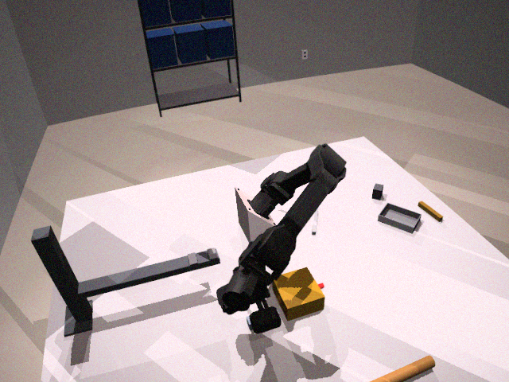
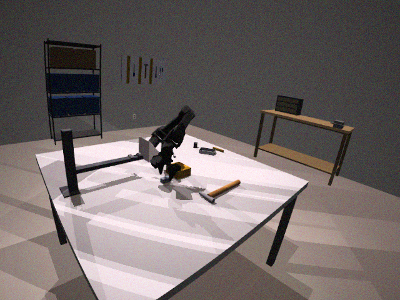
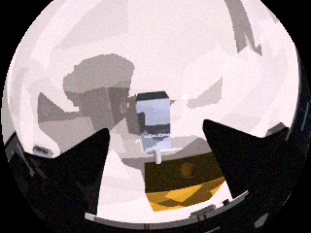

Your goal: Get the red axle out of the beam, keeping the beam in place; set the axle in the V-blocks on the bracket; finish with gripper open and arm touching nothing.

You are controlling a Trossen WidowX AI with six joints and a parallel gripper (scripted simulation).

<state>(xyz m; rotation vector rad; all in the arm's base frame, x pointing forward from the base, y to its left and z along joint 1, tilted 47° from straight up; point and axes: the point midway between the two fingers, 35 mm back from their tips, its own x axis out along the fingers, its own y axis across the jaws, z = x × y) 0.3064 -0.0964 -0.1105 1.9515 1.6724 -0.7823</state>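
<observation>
The grey block lies 2 cm to the left of my gripper tip and 1 cm below it. From my gripper tip the other things lie so: grey tray (57 cm to the left, 14 cm behind, 2 cm below); yellow beam (12 cm to the left, 2 cm behind); dark cube (60 cm to the left, 28 cm behind, 1 cm below).
</observation>
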